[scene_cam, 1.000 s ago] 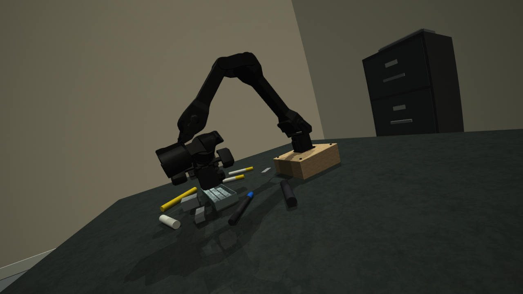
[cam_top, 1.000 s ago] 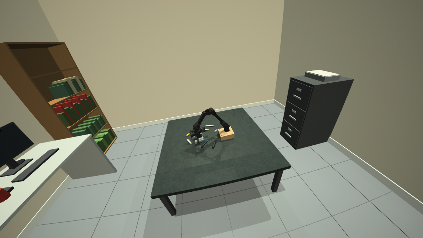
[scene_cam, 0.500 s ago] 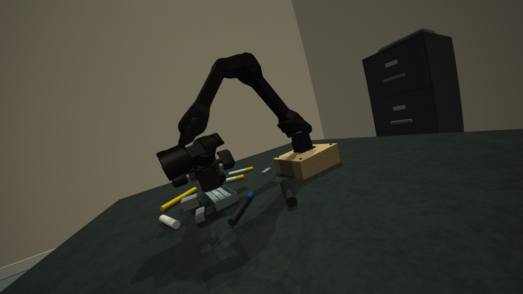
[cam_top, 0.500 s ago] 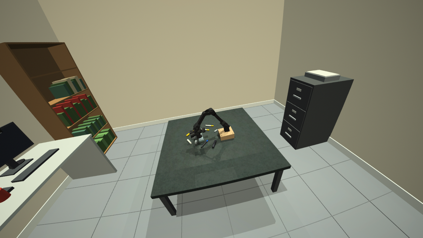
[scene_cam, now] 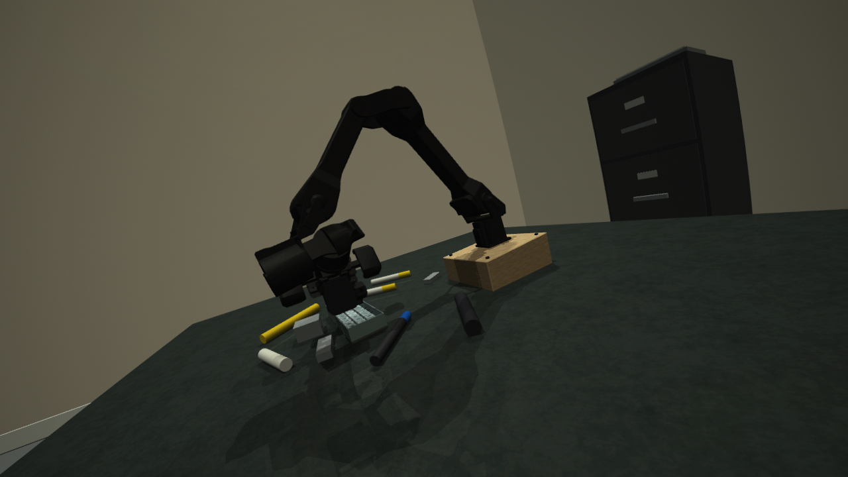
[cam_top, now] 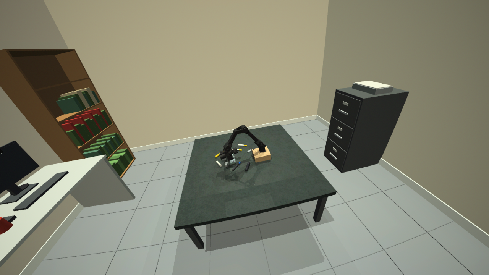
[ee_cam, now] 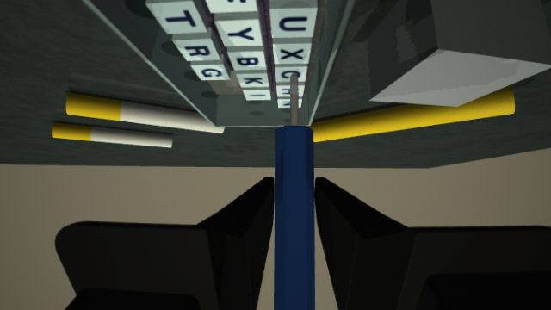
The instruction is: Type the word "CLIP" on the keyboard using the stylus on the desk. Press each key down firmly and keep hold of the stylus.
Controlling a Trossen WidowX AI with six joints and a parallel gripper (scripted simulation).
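Right now my gripper tip is 10 mm above the blue stylus. From my gripper tip the other things lie so: grey block 60 mm ahead, 50 mm below, 30 mm to the left; yellow marker 110 mm ahead, 70 mm to the right, 60 mm below; white cylinder 120 mm to the left, 110 mm ahead, 60 mm below.
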